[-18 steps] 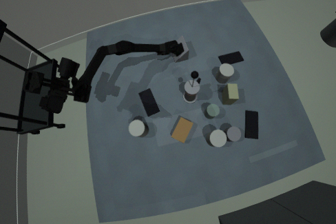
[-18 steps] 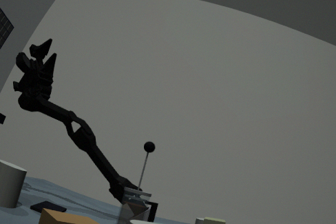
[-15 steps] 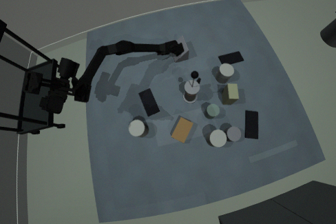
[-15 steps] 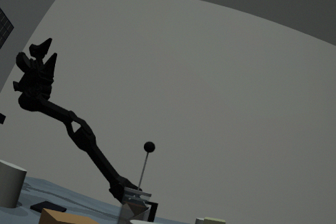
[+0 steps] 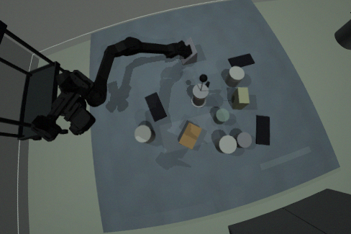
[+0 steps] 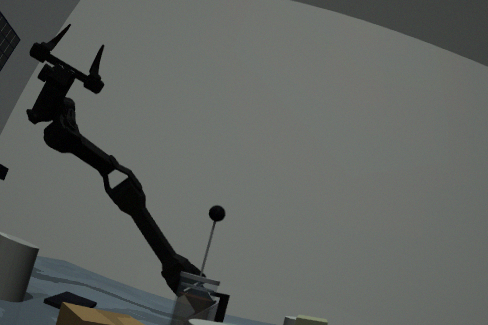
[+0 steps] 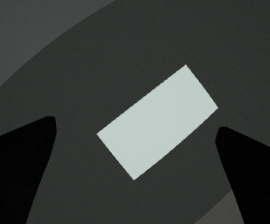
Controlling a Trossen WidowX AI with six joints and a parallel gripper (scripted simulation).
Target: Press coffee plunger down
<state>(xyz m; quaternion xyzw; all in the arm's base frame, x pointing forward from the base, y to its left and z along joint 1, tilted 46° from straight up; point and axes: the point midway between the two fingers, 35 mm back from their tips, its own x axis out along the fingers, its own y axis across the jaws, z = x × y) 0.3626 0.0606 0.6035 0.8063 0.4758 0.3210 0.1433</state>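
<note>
Now: the coffee press 400 mm below my gripper tip, 380 mm to the left of it and 120 mm behind it. From my gripper tip the other things lie so: pale green cylinder: 490 mm below, 450 mm to the left, 10 mm ahead; orange box: 510 mm below, 280 mm to the left, 70 mm ahead; yellow box: 570 mm to the left, 480 mm below, 50 mm behind.
</note>
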